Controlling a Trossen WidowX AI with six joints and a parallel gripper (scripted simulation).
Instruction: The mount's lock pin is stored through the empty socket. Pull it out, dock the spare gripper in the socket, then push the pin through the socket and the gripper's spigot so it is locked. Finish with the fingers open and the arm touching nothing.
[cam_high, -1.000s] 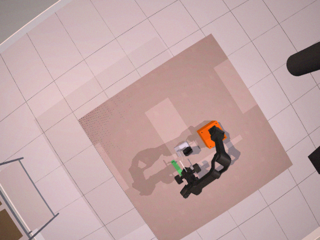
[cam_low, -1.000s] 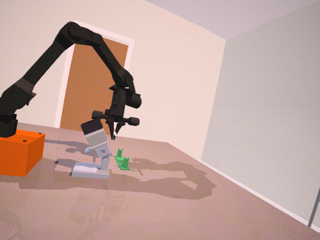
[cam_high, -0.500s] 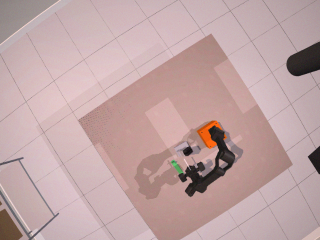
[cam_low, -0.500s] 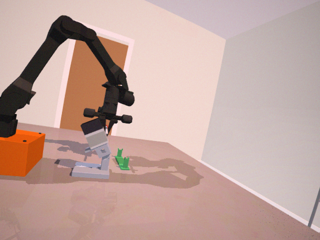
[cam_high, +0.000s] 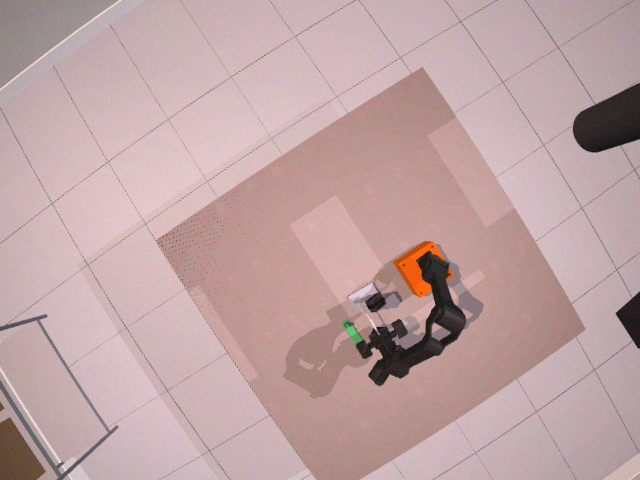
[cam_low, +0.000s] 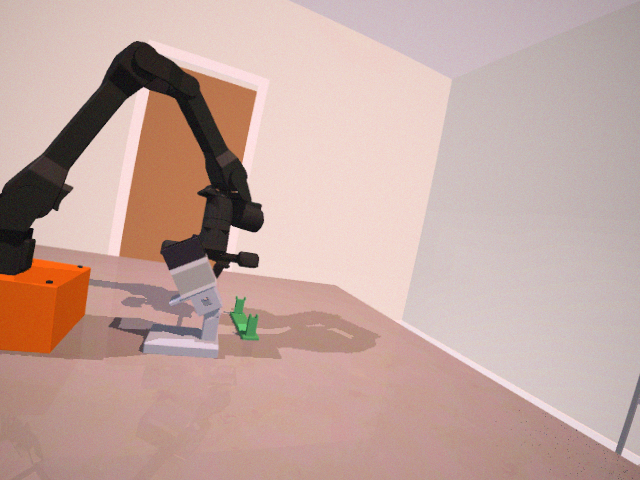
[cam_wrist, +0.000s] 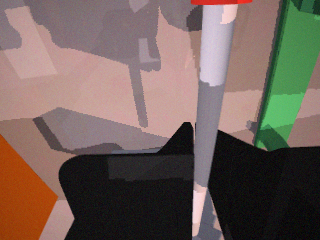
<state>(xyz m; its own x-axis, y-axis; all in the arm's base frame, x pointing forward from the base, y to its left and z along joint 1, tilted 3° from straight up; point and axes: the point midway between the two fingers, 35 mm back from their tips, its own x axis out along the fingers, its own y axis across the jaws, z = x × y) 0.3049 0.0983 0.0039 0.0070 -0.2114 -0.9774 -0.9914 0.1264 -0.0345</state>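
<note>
Right now my gripper tip is 11 cm to the left of the grey mount and 3 cm past it. The rest, counted from my gripper tip: green cradle: 8 cm ahead, 3 cm below, 1 cm to the right; then spare gripper: 11 cm to the right, 7 cm above, 4 cm behind.
</note>
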